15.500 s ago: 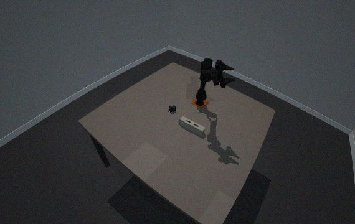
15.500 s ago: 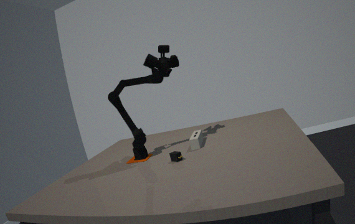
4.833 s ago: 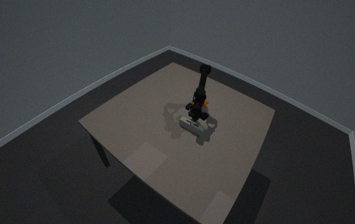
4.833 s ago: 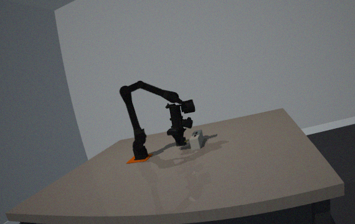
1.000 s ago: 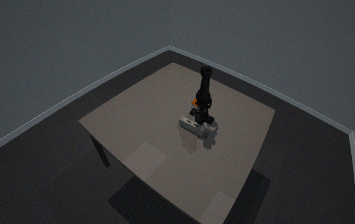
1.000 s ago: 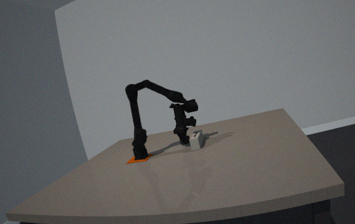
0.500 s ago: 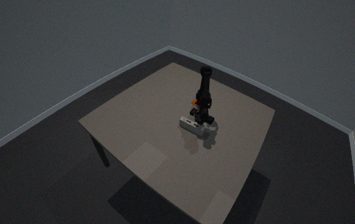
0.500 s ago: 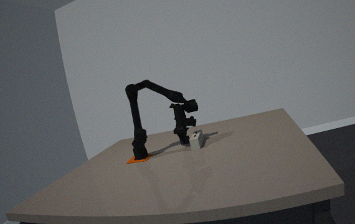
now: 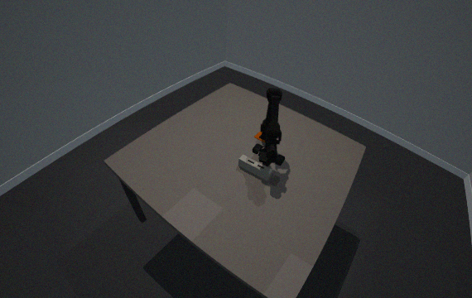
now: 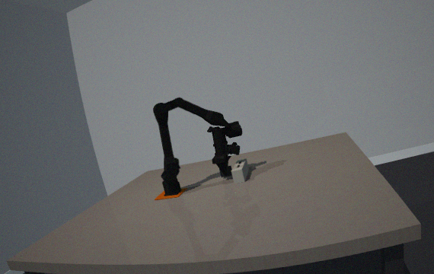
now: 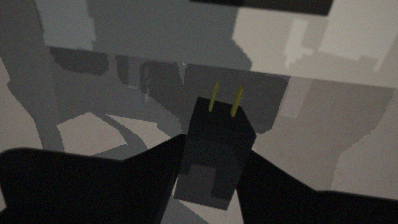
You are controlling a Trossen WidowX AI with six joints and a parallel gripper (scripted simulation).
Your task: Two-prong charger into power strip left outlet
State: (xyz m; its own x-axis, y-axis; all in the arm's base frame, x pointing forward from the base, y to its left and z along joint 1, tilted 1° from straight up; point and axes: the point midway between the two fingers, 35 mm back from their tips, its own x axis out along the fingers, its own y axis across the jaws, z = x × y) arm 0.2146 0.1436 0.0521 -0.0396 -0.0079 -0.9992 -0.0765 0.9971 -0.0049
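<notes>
Now: gripper tip 2 cm short of the black two-prong charger and 1 cm below it.
</notes>
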